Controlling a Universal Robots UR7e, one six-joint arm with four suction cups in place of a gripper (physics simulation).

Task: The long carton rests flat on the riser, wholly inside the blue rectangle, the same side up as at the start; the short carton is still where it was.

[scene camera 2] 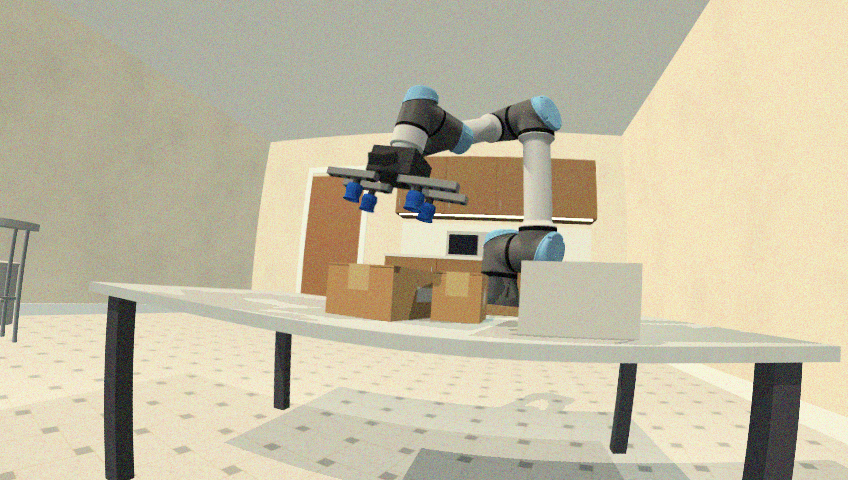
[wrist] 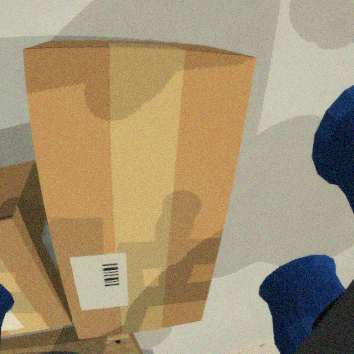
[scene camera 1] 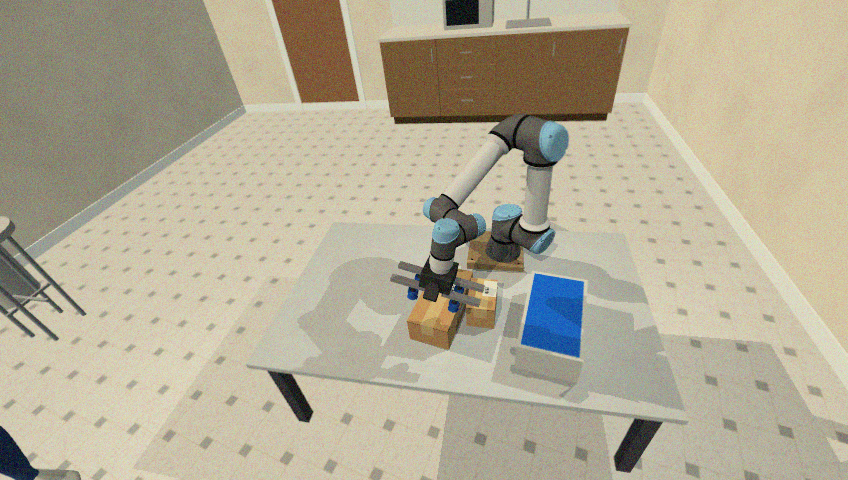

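Seen in the pictures: hand at its tool point: (scene camera 2: 387, 209) (wrist: 125, 237); arm's base at its link origin: (scene camera 2: 495, 305) (scene camera 1: 502, 251).
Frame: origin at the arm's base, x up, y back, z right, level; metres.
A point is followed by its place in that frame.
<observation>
The long carton (scene camera 1: 429, 324) @[x 0.077, y -0.527, z 0.173 m] (scene camera 2: 360, 294) @[x 0.018, y -0.537, z 0.173 m] (wrist: 145, 175) @[x 0.078, y -0.445, z 0.176 m] lies flat on the table, tape strip and barcode label on top. The short carton (scene camera 1: 480, 315) @[x 0.042, y -0.417, z 0.016 m] (scene camera 2: 459, 303) @[x 0.013, y -0.416, z 0.010 m] (wrist: 22, 270) @[x 0.077, y -0.363, z 0.059 m] stands on the table close beside it, on the riser side. The white riser (scene camera 1: 544, 364) @[x 0.034, y -0.559, z -0.220 m] (scene camera 2: 580, 300) @[x 0.032, y -0.560, z -0.227 m] stands right of both cartons; its top carries the bare blue rectangle (scene camera 1: 552, 315) @[x 0.093, y -0.402, z -0.228 m]. My gripper (scene camera 1: 435, 291) @[x 0.193, y -0.491, z 0.153 m] (scene camera 2: 389, 202) @[x 0.193, y -0.491, z 0.153 m] hangs above the long carton with a clear gap, suction off, cups bare. Some blue cups show at the wrist view's edges. The riser does not show in the wrist view.
The grey table (scene camera 1: 333, 309) @[x -0.027, y -0.473, z 0.616 m] (scene camera 2: 196, 303) @[x -0.028, y -0.738, z 0.415 m] bears everything. My arm stands on a wooden base plate (scene camera 1: 476, 261) @[x 0.008, y -0.099, z 0.099 m] behind the cartons. The short carton lies between the long carton and the riser. A person's foot (scene camera 1: 56, 474) shows at bottom left, below a stool (scene camera 1: 38, 291).
</observation>
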